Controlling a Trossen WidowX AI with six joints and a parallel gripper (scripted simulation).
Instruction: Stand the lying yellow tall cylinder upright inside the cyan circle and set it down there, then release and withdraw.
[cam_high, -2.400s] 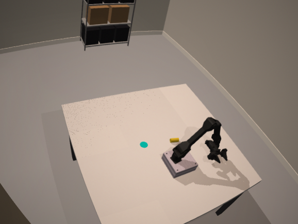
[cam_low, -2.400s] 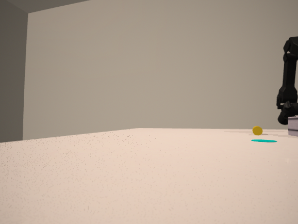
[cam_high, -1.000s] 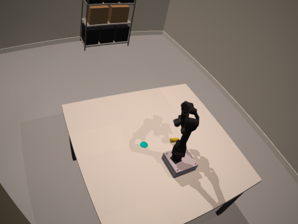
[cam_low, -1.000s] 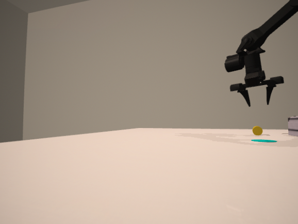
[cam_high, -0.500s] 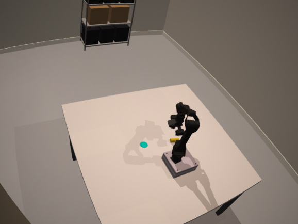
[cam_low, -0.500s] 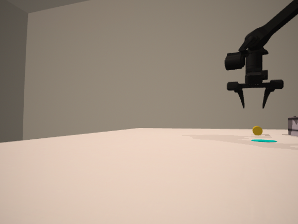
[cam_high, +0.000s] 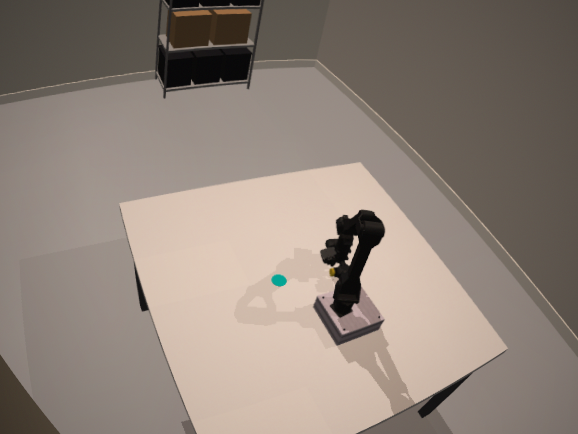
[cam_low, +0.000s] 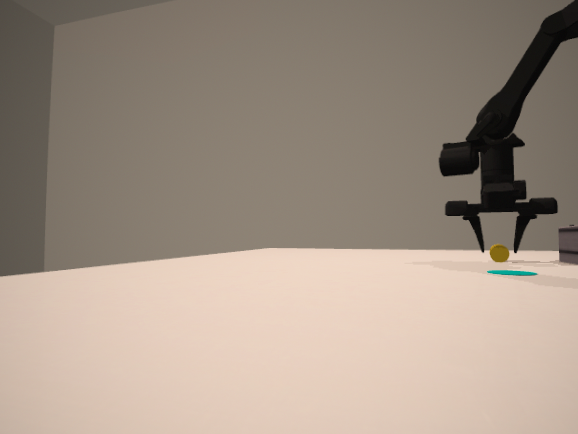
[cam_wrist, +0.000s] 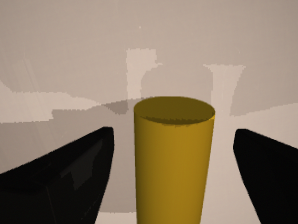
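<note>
My gripper tip is now 220 mm to the right of the cyan circle, 70 mm short of it and 20 mm above it. Also, from my gripper tip: yellow tall cylinder (20 mm to the right, 10 mm behind).
</note>
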